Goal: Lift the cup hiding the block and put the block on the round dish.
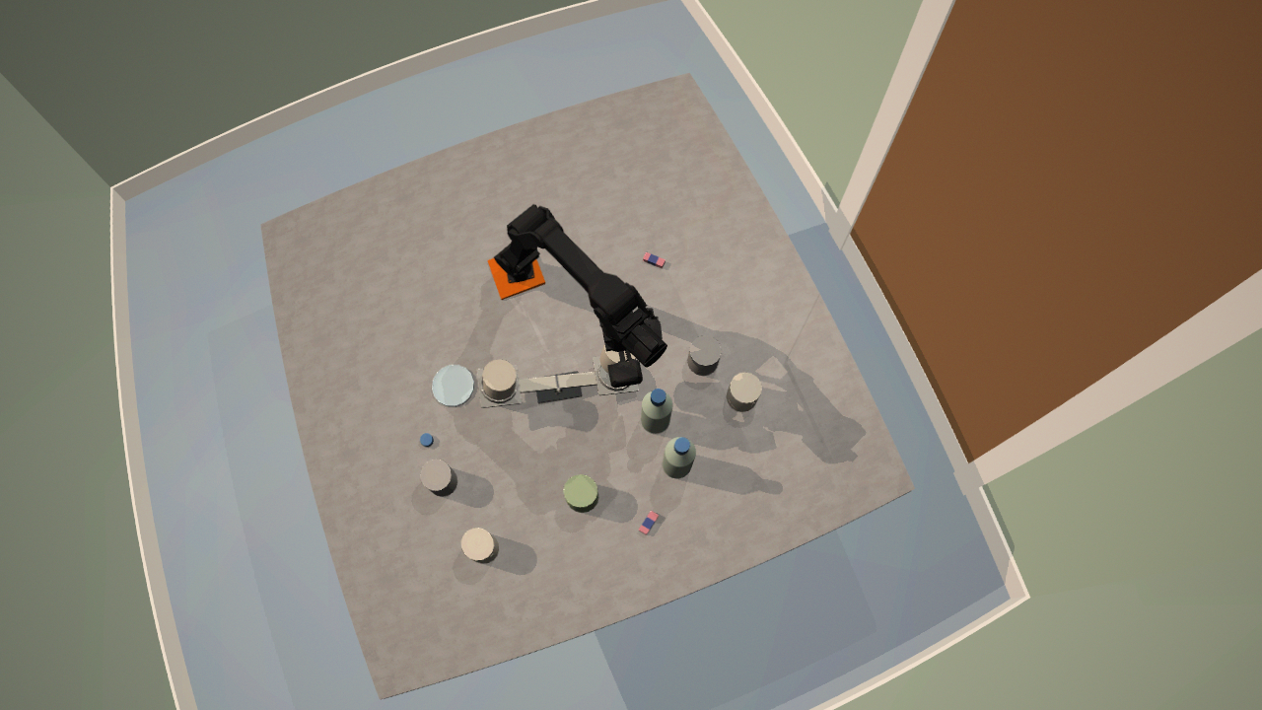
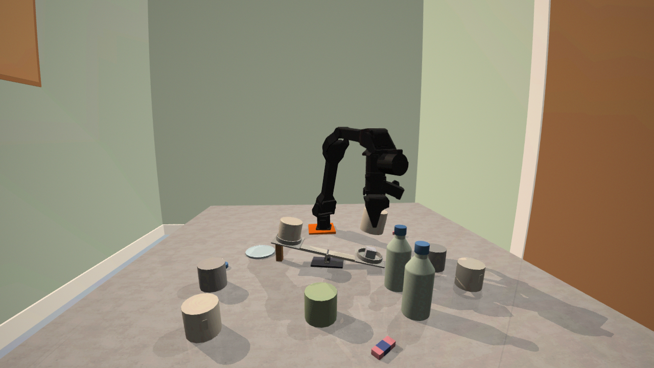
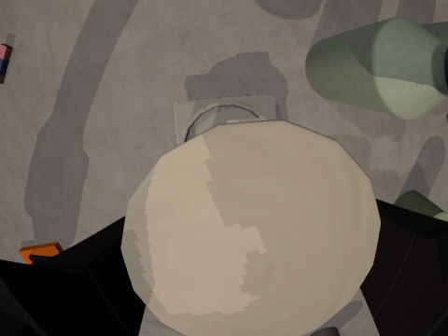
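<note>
My gripper tip is 10 mm to the left of the grey block and 100 mm above it. From my gripper tip the other things lie so: green cylinder 230 mm ahead, 140 mm to the right, 100 mm below; pale round dish 60 mm behind, 380 mm to the right, 140 mm below; blue cap 60 mm ahead, 460 mm to the right, 130 mm below.
</note>
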